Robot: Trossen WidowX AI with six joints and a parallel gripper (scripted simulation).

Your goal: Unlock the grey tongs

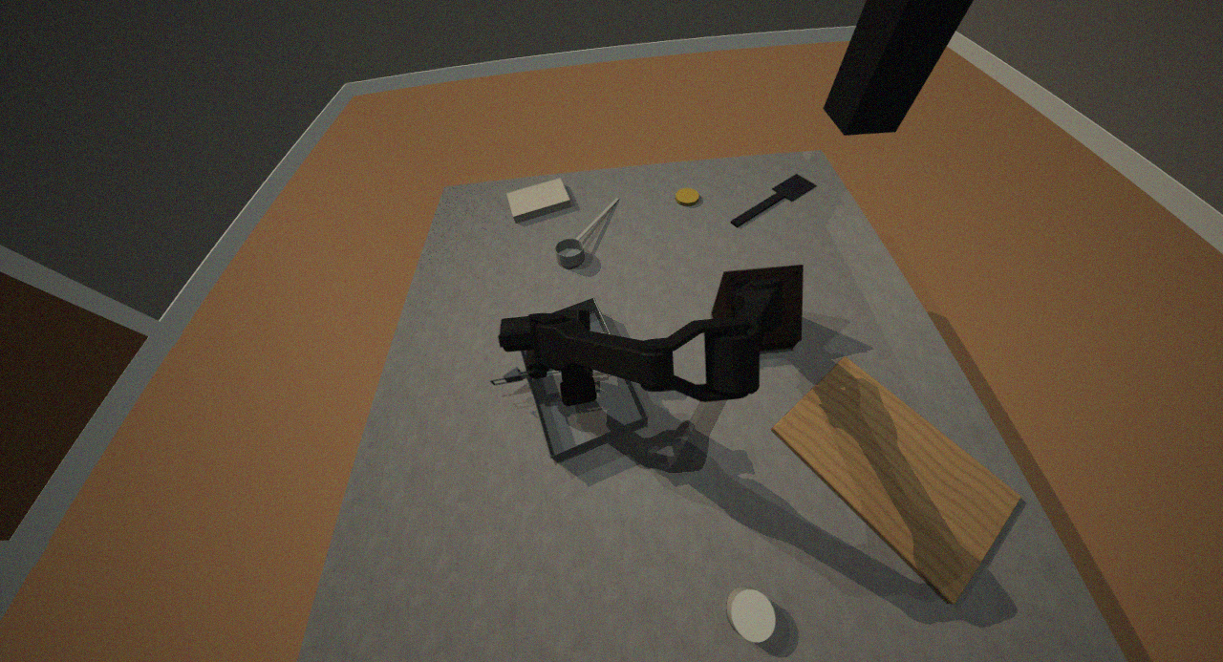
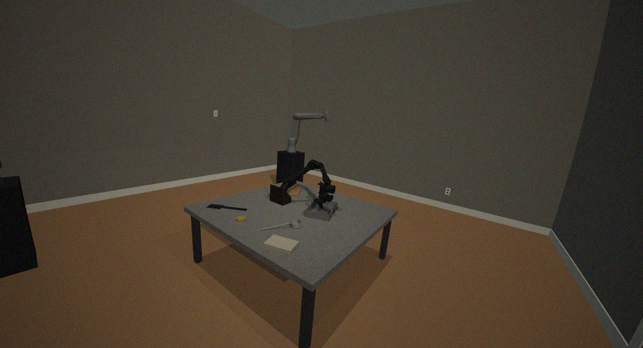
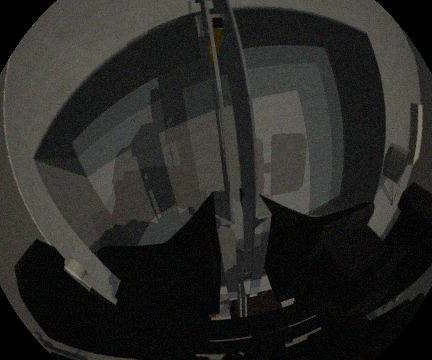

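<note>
The dark roasting tin lies 1 cm ahead of my gripper tip. Also, from my gripper tip: wooden board: 57 cm behind, 22 cm to the left, 2 cm below; white disc: 26 cm behind, 42 cm to the left, 1 cm below; cream block: 14 cm ahead, 61 cm to the right, 2 cm below.
</note>
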